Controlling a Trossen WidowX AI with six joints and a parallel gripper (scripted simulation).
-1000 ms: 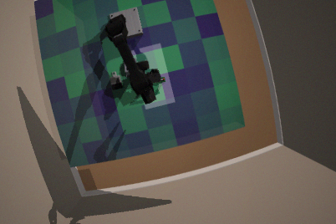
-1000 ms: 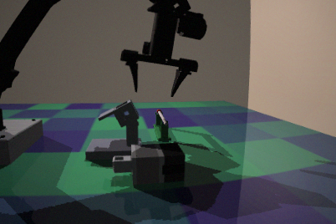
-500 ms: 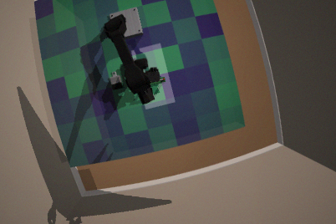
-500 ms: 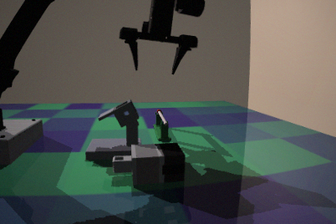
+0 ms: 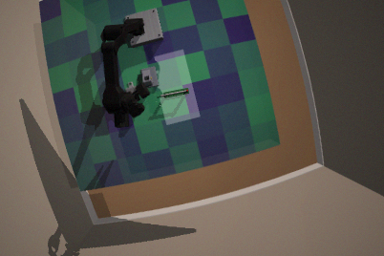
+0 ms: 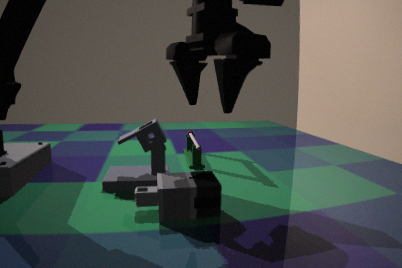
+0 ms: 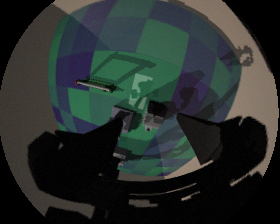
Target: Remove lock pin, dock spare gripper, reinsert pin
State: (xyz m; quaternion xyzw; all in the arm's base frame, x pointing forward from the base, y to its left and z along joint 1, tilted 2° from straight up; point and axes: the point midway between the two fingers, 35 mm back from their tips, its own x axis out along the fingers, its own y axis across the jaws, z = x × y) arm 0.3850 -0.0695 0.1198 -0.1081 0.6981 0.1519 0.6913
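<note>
Now: the spare gripper 50 mm behind my gripper tip, 40 mm to the right of it and 110 mm below it. Also, from my gripper tip: grey mount: 100 mm behind, 70 mm to the left, 80 mm below; then small green bracket: 10 mm ahead, 200 mm to the left, 110 mm below.
</note>
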